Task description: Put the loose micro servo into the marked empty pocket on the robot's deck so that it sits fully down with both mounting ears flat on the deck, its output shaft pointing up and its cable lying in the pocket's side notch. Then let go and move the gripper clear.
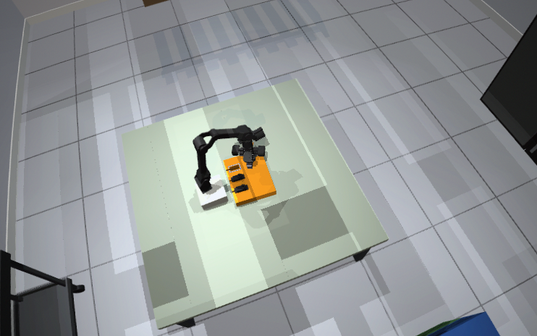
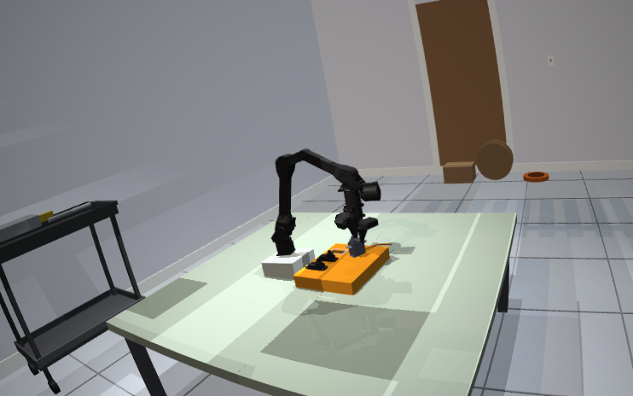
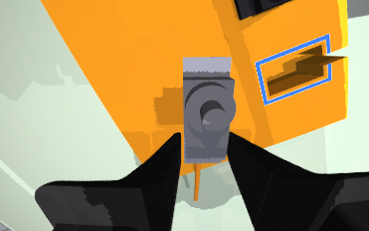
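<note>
My gripper tip is now 8 cm to the left of the orange deck, 7 cm above it and 1 cm past it.
</note>
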